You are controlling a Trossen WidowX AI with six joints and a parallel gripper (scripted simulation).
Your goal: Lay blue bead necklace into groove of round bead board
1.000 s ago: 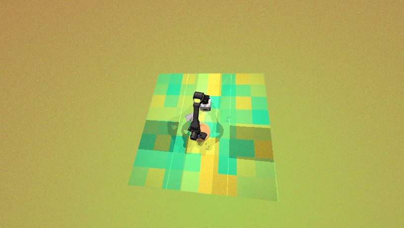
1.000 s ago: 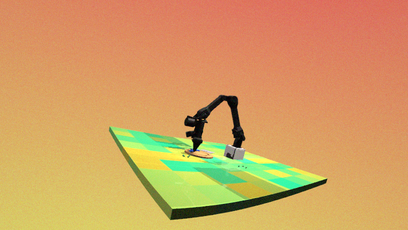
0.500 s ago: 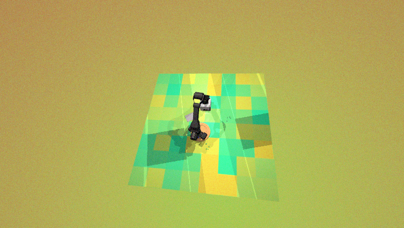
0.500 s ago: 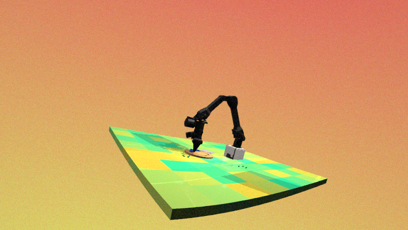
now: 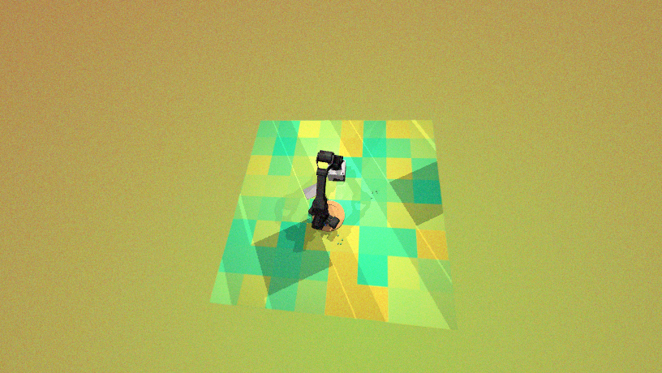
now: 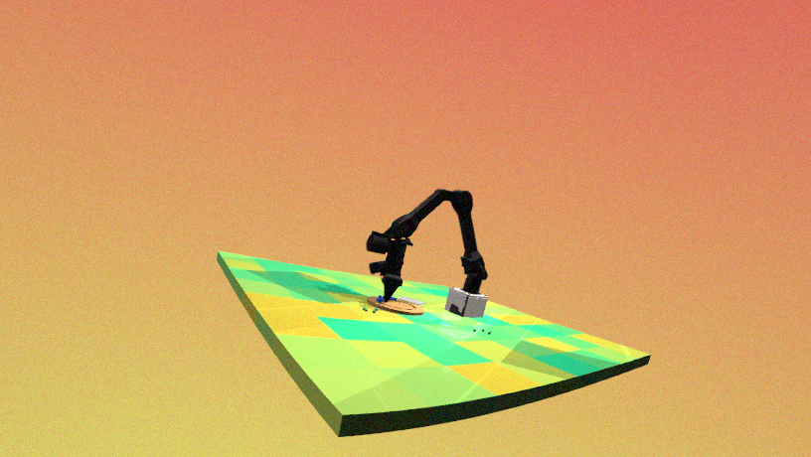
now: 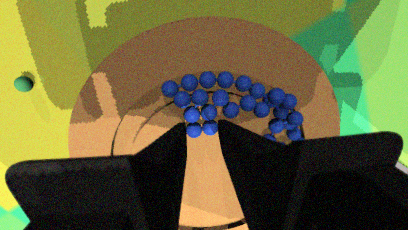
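The round bead board lies 3 cm behind my gripper tip, 2 cm to the left of it and 1 cm below it. The rest, counted from my gripper tip: flat grey piece 21 cm behind, 9 cm to the right, 1 cm below.
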